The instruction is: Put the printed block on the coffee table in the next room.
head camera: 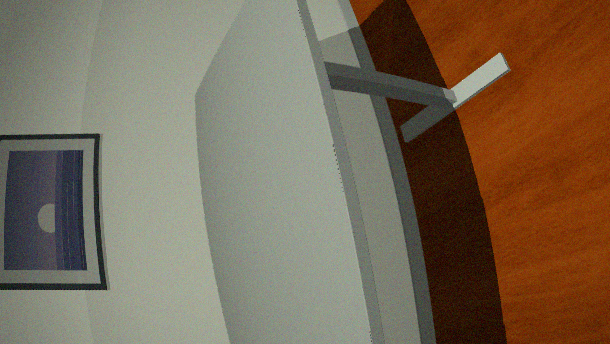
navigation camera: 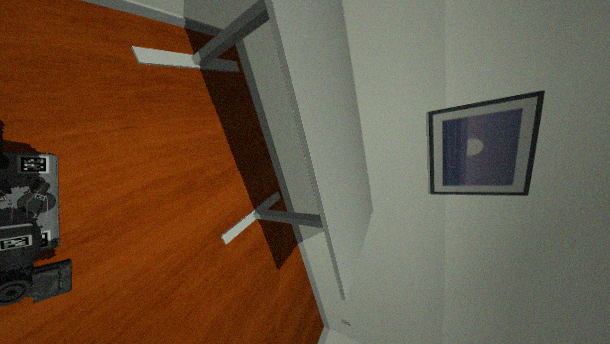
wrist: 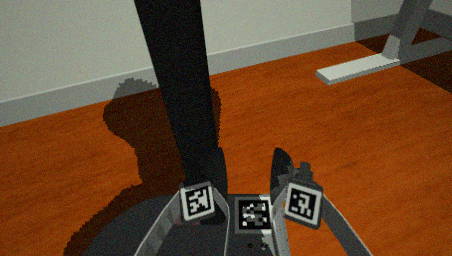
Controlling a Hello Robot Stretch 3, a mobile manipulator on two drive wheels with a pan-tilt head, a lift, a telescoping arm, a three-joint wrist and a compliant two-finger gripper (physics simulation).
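My gripper (wrist: 247, 166) is open, with only the orange floor showing between its two dark fingertips; it hangs low over my own base. A white table (head camera: 264, 192) (navigation camera: 327, 129) with grey legs stands against the wall, seen sideways in the head and navigation views. One of its flat feet (wrist: 355, 68) (head camera: 480, 78) (navigation camera: 162, 57) lies on the floor to the front right of the gripper in the wrist view.
A framed purple picture (head camera: 45, 205) (navigation camera: 479, 148) hangs on the wall above the table. My dark mast (wrist: 179, 88) rises just left of the gripper. A grey baseboard (wrist: 70, 98) runs along the wall. Orange wood floor (head camera: 546, 192) spreads in front of the table.
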